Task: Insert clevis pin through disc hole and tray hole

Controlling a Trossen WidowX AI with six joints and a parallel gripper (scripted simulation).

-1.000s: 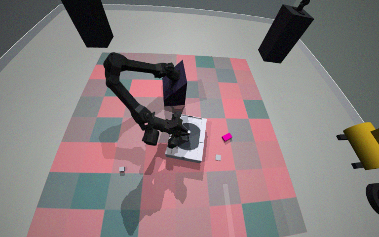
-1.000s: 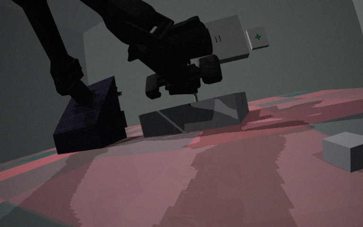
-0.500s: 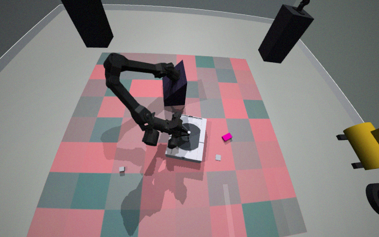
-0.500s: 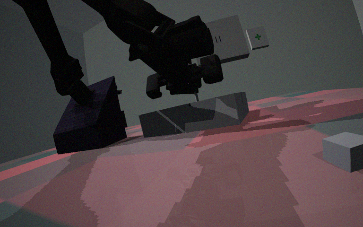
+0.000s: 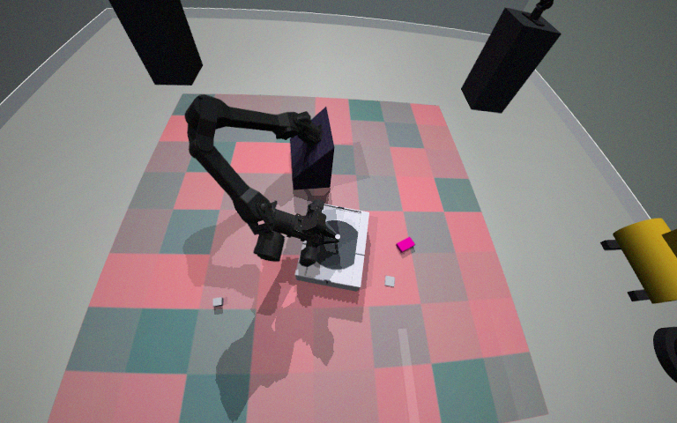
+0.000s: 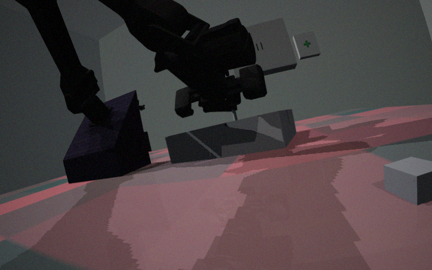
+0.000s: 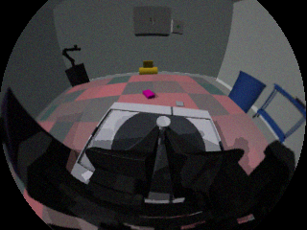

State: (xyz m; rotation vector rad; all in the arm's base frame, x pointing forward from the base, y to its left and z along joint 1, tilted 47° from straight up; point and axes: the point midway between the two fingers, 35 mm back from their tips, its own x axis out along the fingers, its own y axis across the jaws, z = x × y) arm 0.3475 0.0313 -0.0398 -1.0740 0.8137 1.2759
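My gripper tip is 1 cm above the steel clevis pin. Also, from my gripper tip: dark aluminium disc: 3 cm below, 1 cm to the right; then grey cube: 34 cm to the right, 17 cm ahead, 8 cm below; then steel tray: 4 cm below, 1 cm to the right, 1 cm behind.
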